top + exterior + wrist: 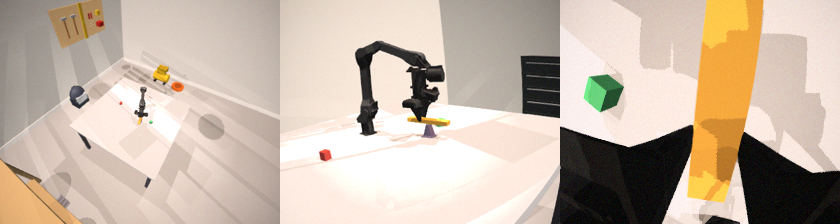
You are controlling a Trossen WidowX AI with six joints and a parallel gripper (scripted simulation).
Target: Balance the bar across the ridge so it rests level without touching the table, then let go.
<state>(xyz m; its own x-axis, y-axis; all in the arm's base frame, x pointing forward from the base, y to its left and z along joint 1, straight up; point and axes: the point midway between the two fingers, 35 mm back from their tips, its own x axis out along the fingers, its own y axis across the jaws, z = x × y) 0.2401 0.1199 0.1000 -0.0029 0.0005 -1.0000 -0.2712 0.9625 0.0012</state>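
The orange-yellow bar is 30 mm ahead of my gripper tip and 10 mm to the left of it. The rest, counted from my gripper tip: red cube 420 mm to the right, 100 mm behind, 50 mm below; green cube 150 mm to the left, 50 mm below, 30 mm behind.
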